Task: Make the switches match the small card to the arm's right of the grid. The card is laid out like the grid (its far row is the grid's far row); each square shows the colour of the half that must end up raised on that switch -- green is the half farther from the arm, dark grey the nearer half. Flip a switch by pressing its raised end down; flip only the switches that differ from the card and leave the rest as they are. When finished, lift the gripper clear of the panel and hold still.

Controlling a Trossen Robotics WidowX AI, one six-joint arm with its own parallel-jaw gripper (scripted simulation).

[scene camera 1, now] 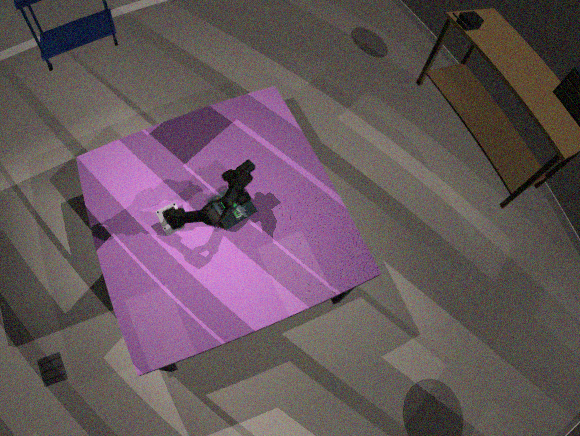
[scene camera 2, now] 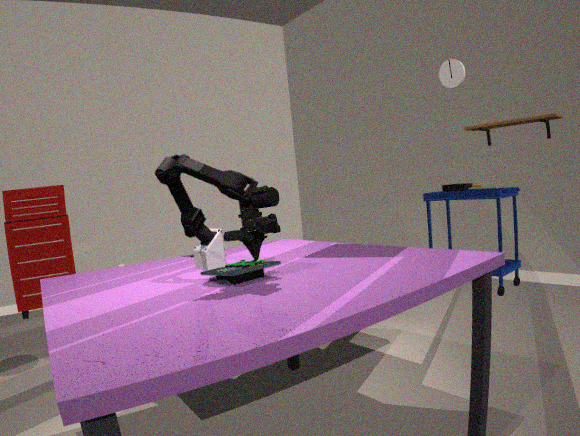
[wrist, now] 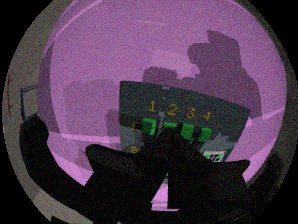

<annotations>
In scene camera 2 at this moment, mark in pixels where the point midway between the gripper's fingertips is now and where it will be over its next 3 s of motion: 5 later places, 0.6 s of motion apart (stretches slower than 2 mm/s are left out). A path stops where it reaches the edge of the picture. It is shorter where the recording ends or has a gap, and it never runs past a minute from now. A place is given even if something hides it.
My gripper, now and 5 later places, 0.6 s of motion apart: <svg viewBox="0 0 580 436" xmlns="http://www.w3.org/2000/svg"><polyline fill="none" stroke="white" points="256,259 256,260 256,261 255,248 247,250 248,256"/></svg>
</annotations>
